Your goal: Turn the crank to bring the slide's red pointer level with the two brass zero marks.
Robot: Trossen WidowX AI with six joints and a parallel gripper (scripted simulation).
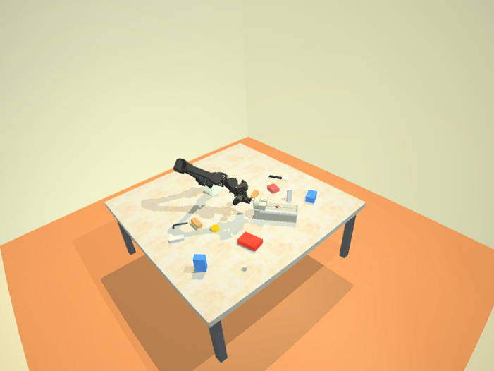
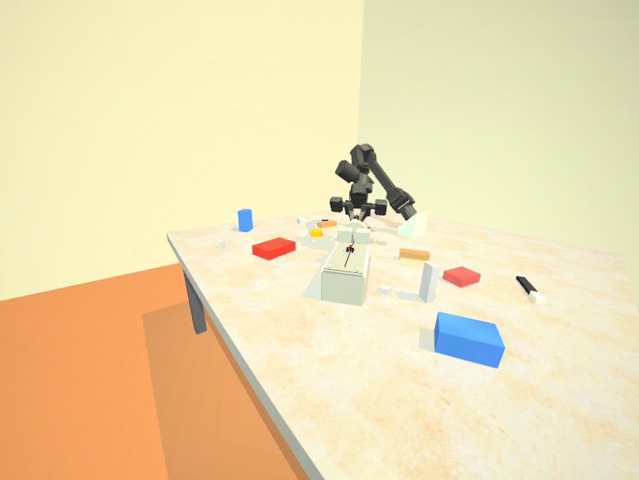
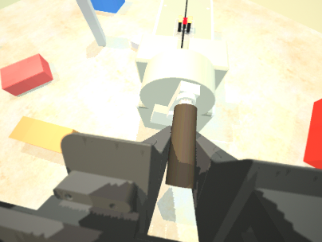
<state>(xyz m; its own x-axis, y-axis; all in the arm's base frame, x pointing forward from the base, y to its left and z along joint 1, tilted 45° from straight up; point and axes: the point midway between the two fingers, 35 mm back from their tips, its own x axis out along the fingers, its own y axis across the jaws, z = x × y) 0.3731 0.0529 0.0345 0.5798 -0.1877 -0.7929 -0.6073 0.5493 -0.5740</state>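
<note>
Right now my gripper tip is 1 cm below the crank. The rest, counted from my gripper tip: brown crank handle: 1 cm behind, 1 cm to the right, 2 cm above; then red pointer: 13 cm ahead, 11 cm to the left, 1 cm below; then yellow disc: 4 cm behind, 25 cm to the right, 8 cm below.
</note>
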